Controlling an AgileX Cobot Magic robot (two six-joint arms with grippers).
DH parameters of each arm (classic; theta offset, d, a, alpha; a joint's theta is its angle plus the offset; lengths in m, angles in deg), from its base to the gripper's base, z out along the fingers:
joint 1: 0 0.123 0 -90
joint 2: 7.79 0 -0.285 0
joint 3: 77.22 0 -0.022 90
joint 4: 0 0.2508 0 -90
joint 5: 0 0 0.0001 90
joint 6: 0 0.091 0 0
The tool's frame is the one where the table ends.
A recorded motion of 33 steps. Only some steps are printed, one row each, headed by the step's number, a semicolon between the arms.
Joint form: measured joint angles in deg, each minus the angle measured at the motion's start. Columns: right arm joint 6, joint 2, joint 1, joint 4, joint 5, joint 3; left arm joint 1, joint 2, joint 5, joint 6, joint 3, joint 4.
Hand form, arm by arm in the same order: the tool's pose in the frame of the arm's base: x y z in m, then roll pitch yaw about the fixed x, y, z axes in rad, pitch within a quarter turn. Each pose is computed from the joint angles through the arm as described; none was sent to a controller.
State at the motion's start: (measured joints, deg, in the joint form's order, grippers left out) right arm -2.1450 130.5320 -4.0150 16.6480 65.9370 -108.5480; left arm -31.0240 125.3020 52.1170 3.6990 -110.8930 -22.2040
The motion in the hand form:
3: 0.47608 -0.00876 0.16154 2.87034 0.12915 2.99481; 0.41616 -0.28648 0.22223 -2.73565 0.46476 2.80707
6: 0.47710 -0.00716 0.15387 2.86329 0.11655 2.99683; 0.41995 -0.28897 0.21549 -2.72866 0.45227 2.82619
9: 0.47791 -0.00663 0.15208 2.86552 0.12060 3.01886; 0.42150 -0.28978 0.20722 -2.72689 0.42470 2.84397
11: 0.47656 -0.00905 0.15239 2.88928 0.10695 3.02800; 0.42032 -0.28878 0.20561 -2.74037 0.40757 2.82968
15: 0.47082 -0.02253 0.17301 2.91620 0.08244 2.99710; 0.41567 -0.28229 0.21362 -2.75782 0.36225 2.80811
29: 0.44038 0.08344 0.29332 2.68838 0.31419 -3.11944; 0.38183 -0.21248 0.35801 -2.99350 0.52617 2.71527
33: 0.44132 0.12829 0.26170 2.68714 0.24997 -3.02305; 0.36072 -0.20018 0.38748 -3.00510 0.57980 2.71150
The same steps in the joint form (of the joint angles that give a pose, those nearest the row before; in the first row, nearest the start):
3: -0.69 1.46 0.14 0.00 -2.03 0.00; -0.44 4.17 -0.03 -1.12 -4.15 0.00
6: -0.99 2.42 0.26 0.55 -2.23 0.00; -0.46 5.66 0.02 -2.30 -5.42 0.07
9: -2.23 2.76 0.32 0.57 -2.23 -0.24; -0.46 6.76 0.41 -3.70 -5.79 0.29
11: -1.87 2.76 0.25 -0.97 -1.19 -0.48; -0.46 6.83 1.54 -3.70 -5.79 0.82
15: 0.42 0.81 -1.15 -3.10 3.16 -1.78; -0.06 5.69 5.73 -4.11 -5.95 1.59
29: -2.10 -12.42 9.92 9.34 4.90 -3.50; 3.35 -11.52 18.65 -4.12 -9.05 14.95
33: -2.32 -8.39 15.46 9.78 4.54 -3.46; 3.35 -17.04 18.92 -4.13 -6.83 15.70

